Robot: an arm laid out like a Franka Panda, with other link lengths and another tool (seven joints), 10 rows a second.
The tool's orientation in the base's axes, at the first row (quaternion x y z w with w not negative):
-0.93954 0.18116 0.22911 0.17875
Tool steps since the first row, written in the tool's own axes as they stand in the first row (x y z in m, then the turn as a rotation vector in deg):
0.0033 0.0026 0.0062 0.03 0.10 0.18
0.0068 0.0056 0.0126 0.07 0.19 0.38
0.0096 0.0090 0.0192 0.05 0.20 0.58
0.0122 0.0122 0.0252 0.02 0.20 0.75
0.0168 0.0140 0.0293 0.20 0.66 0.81
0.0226 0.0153 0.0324 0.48 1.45 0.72
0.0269 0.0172 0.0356 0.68 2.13 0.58
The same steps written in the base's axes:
-0.0006 -0.0005 -0.0074 -0.08 -0.02 -0.19
-0.0013 -0.0014 -0.0153 -0.16 -0.02 -0.40
-0.0029 -0.0023 -0.0230 -0.26 0.06 -0.56
-0.0043 -0.0032 -0.0301 -0.34 0.13 -0.68
-0.0027 -0.0043 -0.0362 -0.41 -0.29 -0.94
0.0004 -0.0056 -0.0420 -0.48 -1.08 -1.20
0.0020 -0.0070 -0.0473 -0.55 -1.79 -1.36

